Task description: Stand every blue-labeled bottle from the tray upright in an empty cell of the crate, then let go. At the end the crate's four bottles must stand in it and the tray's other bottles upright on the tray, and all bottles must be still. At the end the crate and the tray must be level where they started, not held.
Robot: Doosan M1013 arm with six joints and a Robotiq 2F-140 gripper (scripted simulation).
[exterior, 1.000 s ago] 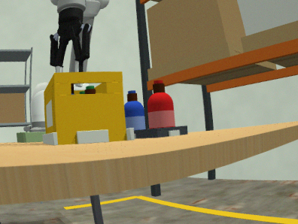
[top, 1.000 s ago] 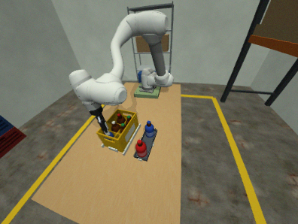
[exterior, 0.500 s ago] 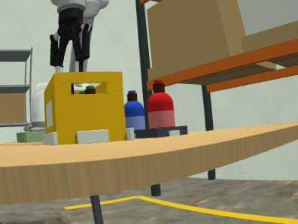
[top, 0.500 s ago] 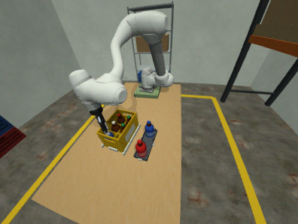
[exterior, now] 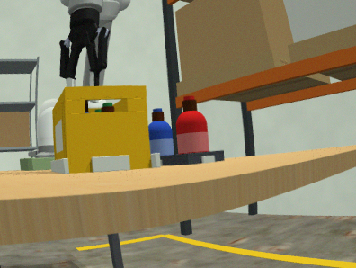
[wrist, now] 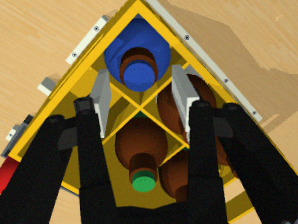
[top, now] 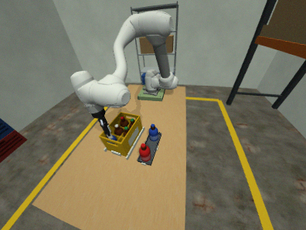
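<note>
Right now my hand is 90 mm past the yellow crate, 90 mm above it and 40 mm to the right of it. Round my hand: red-labeled bottle 260 mm to the left, 90 mm below; dark tray 260 mm to the left, 160 mm below, 90 mm behind.
</note>
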